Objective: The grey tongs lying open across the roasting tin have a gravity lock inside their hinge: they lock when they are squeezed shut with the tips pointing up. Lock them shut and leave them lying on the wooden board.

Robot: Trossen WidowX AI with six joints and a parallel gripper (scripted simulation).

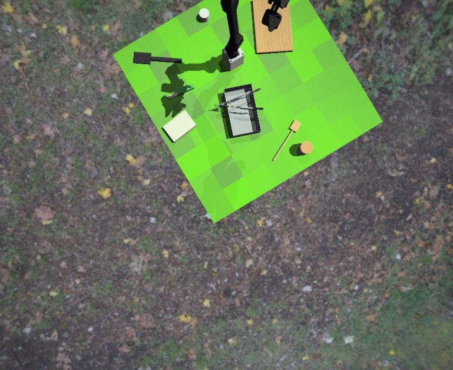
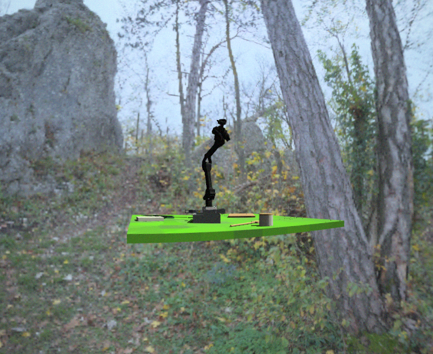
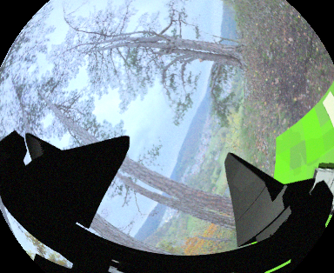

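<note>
Right now my gripper tip is 690 mm above the roasting tin, 70 mm to the left of it and 20 mm short of it. Round my gripper tip: wooden board: 710 mm below, 420 mm behind, 350 mm to the left; cream block: 710 mm below, 470 mm to the right, 50 mm behind; black spatula: 720 mm below, 530 mm behind, 450 mm to the right.
</note>
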